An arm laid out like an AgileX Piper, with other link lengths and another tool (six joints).
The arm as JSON. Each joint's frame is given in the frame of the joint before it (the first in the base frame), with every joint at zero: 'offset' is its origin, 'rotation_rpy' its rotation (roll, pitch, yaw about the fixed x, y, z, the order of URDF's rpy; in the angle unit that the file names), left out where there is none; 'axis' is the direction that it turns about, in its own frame. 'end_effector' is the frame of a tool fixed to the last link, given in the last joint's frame.
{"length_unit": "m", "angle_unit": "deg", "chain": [
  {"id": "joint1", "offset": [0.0, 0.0, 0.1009], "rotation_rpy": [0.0, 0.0, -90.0], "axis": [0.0, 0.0, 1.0]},
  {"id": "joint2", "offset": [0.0, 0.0, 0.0], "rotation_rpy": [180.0, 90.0, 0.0], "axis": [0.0, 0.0, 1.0]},
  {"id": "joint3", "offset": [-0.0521, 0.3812, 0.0], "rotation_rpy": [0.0, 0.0, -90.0], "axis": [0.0, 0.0, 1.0]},
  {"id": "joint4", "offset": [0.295, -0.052, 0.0], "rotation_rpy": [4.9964, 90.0, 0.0], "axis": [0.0, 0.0, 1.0]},
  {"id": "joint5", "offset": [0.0, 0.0, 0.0], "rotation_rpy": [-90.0, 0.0, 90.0], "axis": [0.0, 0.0, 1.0]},
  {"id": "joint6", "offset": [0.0, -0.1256, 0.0], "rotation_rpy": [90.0, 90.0, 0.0], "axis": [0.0, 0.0, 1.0]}
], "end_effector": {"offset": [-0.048, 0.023, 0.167], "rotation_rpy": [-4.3, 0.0, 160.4]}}
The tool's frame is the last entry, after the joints.
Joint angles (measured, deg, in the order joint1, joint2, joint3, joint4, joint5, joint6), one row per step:
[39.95, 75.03, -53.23, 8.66, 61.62, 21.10]
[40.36, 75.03, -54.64, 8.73, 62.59, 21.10]
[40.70, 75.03, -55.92, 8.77, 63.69, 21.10]
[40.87, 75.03, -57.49, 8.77, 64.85, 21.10]
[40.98, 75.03, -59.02, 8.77, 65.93, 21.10]
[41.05, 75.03, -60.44, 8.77, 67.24, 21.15]
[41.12, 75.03, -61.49, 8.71, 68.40, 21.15]
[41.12, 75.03, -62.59, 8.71, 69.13, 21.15]
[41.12, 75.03, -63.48, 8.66, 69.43, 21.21]
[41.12, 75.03, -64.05, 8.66, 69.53, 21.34]
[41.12, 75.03, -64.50, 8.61, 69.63, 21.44]
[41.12, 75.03, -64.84, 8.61, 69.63, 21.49]
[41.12, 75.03, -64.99, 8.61, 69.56, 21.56]
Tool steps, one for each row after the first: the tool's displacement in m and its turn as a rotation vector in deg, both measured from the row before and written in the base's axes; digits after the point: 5 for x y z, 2 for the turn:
[0.00028, 0.00393, 0.00787, 0.37, -0.28, 0.53]
[-0.00058, 0.00263, 0.00693, 0.19, -0.09, 0.49]
[0.00118, 0.00273, 0.00864, 0.31, -0.29, 0.34]
[0.00144, 0.00249, 0.00851, 0.33, -0.33, 0.27]
[0.00017, 0.00117, 0.00760, 0.11, -0.06, 0.22]
[-0.00066, 0.00001, 0.00532, -0.09, 0.05, 0.25]
[0.00133, 0.00142, 0.00619, 0.26, -0.27, 0.11]
[0.00234, 0.00184, 0.00528, 0.36, -0.46, -0.01]
[0.00179, 0.00160, 0.00358, 0.32, -0.32, -0.11]
[0.00146, 0.00101, 0.00274, 0.20, -0.27, -0.08]
[0.00126, 0.00110, 0.00222, 0.23, -0.24, -0.05]
[0.00086, 0.00073, 0.00109, 0.15, -0.15, -0.08]

